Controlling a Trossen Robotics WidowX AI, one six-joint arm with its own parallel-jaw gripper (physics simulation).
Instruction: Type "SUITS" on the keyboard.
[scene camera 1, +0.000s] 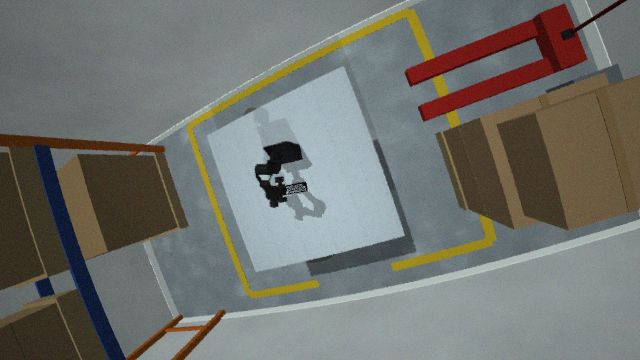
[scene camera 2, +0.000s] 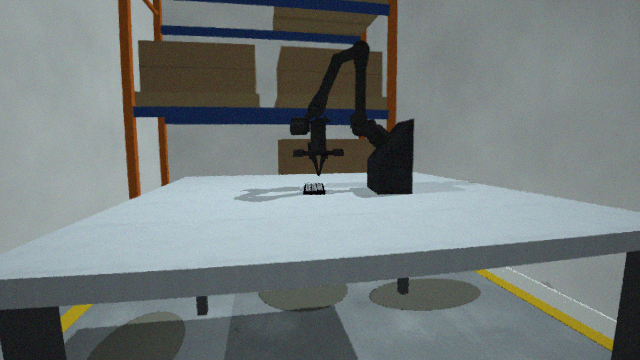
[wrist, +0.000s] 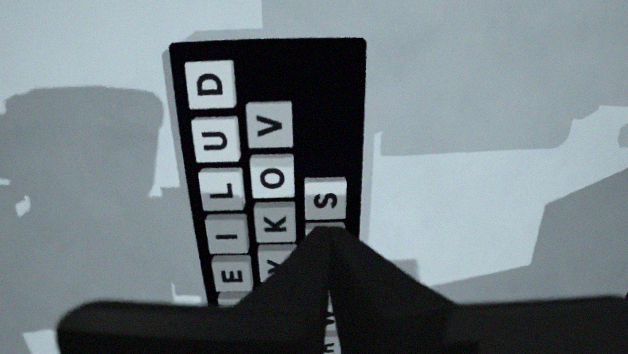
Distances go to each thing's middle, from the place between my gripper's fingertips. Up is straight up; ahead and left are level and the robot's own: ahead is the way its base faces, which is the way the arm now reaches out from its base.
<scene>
Now: hand 40 mm to the right of the black keyboard (wrist: 324, 78), 40 mm above it and 30 mm short of it.
</scene>
